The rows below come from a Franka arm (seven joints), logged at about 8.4 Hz.
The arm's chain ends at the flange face. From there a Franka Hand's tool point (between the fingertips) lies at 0.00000 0.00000 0.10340 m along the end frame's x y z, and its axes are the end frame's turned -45 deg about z.
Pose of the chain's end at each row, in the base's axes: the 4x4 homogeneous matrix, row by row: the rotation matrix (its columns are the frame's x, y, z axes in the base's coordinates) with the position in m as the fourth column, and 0 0 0 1 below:
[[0.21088 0.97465 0.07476 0.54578], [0.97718 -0.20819 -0.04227 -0.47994], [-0.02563 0.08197 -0.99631 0.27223], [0 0 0 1]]
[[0.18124 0.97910 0.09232 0.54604], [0.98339 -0.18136 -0.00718 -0.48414], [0.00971 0.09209 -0.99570 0.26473], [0 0 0 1]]
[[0.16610 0.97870 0.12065 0.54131], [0.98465 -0.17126 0.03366 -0.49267], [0.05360 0.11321 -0.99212 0.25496], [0 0 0 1]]
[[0.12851 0.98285 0.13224 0.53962], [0.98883 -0.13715 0.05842 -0.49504], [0.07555 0.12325 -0.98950 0.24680], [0 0 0 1]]
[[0.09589 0.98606 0.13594 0.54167], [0.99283 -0.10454 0.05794 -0.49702], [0.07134 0.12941 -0.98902 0.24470], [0 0 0 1]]
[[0.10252 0.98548 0.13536 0.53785], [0.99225 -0.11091 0.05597 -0.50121], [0.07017 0.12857 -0.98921 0.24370], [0 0 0 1]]
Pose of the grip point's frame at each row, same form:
[[-0.54007 0.83830 0.07476 0.55351], [0.83818 0.54376 -0.04227 -0.48431], [-0.07608 0.03984 -0.99631 0.16921], [0 0 0 1]]
[[-0.56417 0.82048 0.09232 0.55559], [0.82360 0.56712 -0.00718 -0.48488], [-0.05825 0.07198 -0.99570 0.16177], [0 0 0 1]]
[[-0.57459 0.80950 0.12065 0.55379], [0.81735 0.57515 0.03366 -0.48919], [-0.04215 0.11795 -0.99212 0.15237], [0 0 0 1]]
[[-0.60411 0.78585 0.13224 0.55329], [0.79619 0.60223 0.05842 -0.48900], [-0.03373 0.14057 -0.98950 0.14449], [0 0 0 1]]
[[-0.62945 0.76505 0.13594 0.55573], [0.77596 0.62812 0.05794 -0.49103], [-0.04106 0.14195 -0.98902 0.14244], [0 0 0 1]]
[[-0.62435 0.76933 0.13536 0.55185], [0.78005 0.62320 0.05597 -0.49542], [-0.04130 0.14053 -0.98921 0.14142], [0 0 0 1]]

